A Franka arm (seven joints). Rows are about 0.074 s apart.
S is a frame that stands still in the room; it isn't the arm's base.
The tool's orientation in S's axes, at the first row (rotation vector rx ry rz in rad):
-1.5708 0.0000 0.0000
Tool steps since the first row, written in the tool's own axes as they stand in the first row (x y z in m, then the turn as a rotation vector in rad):
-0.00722 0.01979 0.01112 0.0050 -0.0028 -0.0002
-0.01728 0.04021 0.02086 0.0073 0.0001 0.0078
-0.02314 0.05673 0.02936 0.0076 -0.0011 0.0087
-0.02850 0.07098 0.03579 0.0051 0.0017 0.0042
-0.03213 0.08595 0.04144 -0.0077 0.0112 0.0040
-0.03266 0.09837 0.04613 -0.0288 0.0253 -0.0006
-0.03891 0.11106 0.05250 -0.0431 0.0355 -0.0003
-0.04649 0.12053 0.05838 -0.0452 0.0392 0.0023
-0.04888 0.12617 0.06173 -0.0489 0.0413 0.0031
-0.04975 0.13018 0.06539 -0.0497 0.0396 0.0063
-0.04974 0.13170 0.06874 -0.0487 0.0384 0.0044
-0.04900 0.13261 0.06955 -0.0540 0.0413 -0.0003
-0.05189 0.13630 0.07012 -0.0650 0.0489 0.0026
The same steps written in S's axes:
-0.00722 0.01112 -0.01979 0.0050 -0.0002 0.0028
-0.01728 0.02086 -0.04021 0.0073 0.0078 -0.0001
-0.02314 0.02936 -0.05673 0.0076 0.0087 0.0011
-0.02850 0.03579 -0.07098 0.0051 0.0042 -0.0017
-0.03213 0.04144 -0.08595 -0.0077 0.0040 -0.0112
-0.03266 0.04613 -0.09837 -0.0288 -0.0006 -0.0253
-0.03891 0.05250 -0.11106 -0.0431 -0.0003 -0.0355
-0.04649 0.05838 -0.12053 -0.0452 0.0023 -0.0392
-0.04888 0.06173 -0.12617 -0.0489 0.0031 -0.0413
-0.04975 0.06539 -0.13018 -0.0497 0.0063 -0.0396
-0.04974 0.06874 -0.13170 -0.0487 0.0044 -0.0384
-0.04900 0.06955 -0.13261 -0.0540 -0.0003 -0.0413
-0.05189 0.07012 -0.13630 -0.0650 0.0026 -0.0489

